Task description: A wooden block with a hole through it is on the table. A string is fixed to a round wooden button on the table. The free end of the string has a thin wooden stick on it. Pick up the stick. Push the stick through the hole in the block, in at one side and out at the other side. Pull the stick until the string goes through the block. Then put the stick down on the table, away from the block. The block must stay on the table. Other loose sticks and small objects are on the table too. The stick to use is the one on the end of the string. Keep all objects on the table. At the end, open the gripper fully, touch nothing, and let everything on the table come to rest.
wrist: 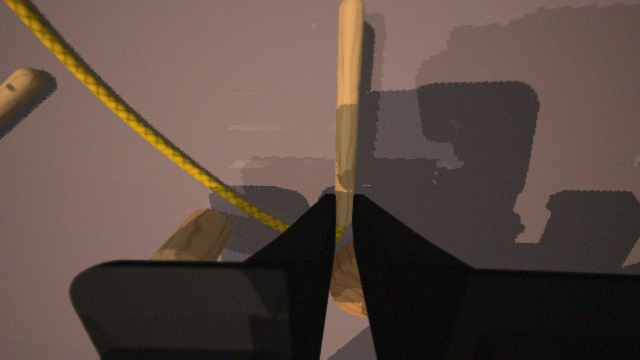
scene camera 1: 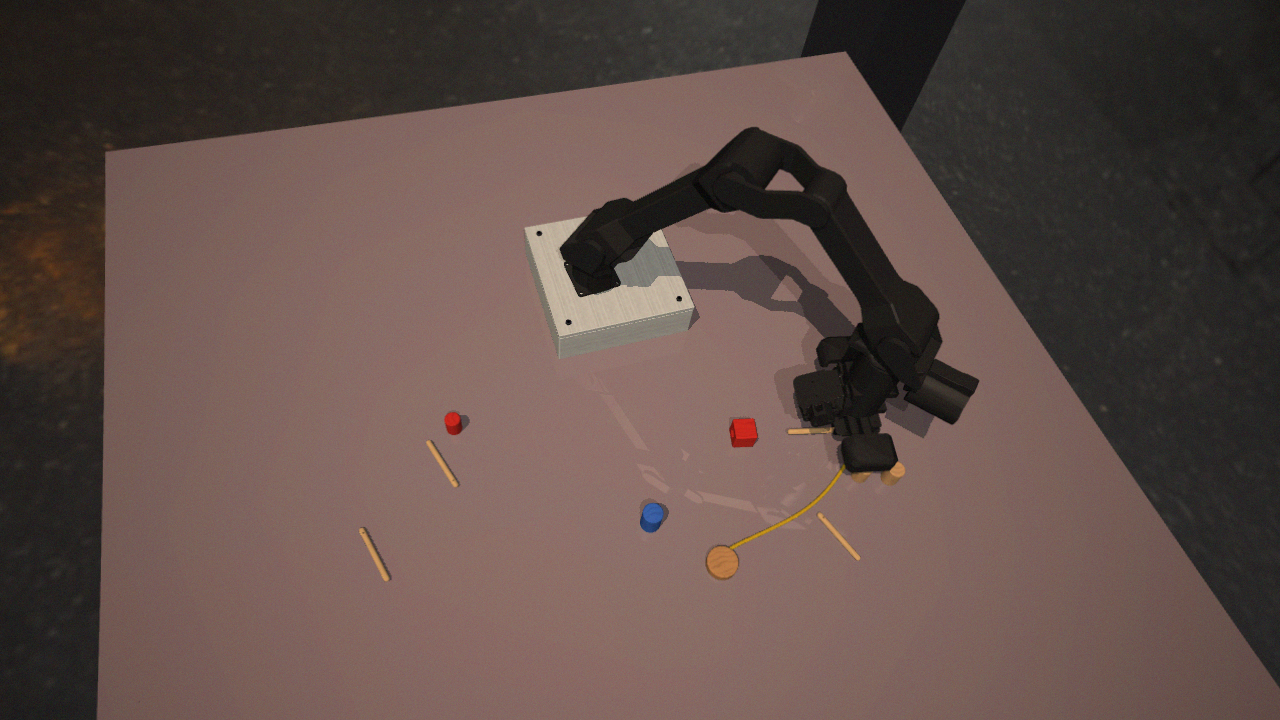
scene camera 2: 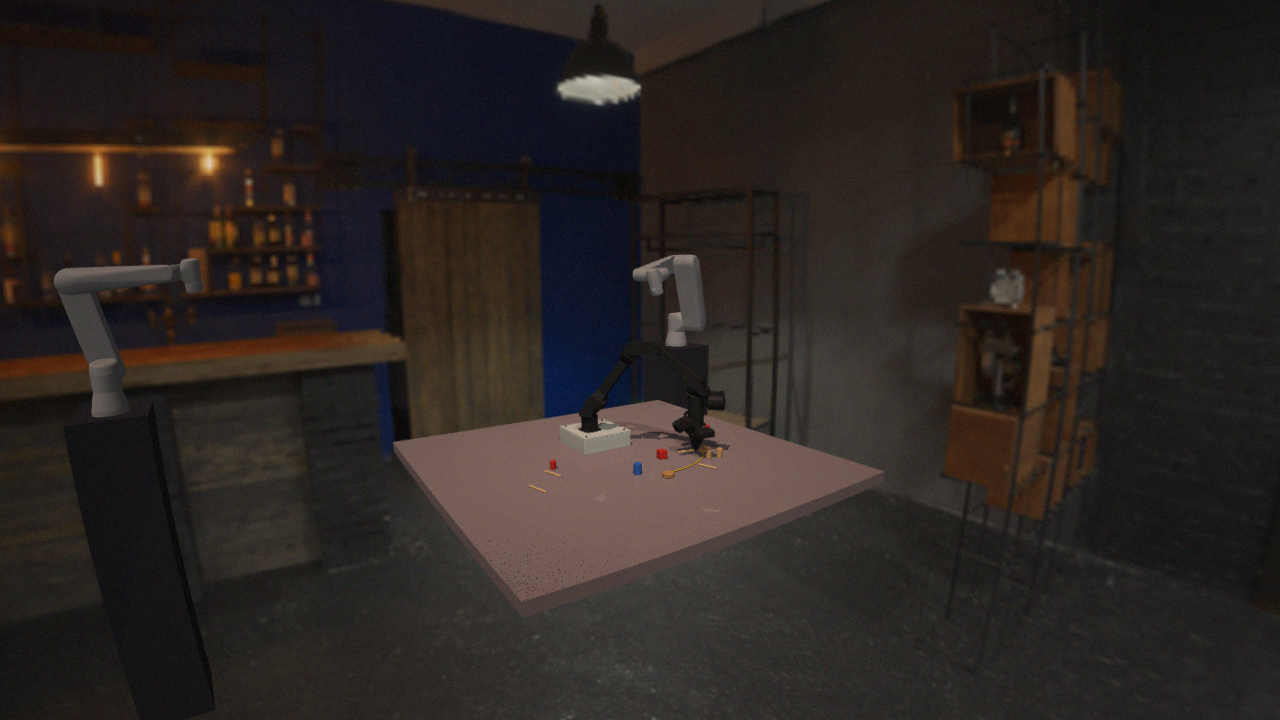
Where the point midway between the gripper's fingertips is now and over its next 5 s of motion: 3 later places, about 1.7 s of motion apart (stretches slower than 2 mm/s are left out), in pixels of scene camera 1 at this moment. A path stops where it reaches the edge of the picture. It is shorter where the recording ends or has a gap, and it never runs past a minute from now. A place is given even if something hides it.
My gripper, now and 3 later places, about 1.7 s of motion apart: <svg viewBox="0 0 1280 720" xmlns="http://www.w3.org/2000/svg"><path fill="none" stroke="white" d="M835 430L795 431L775 414L749 409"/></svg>
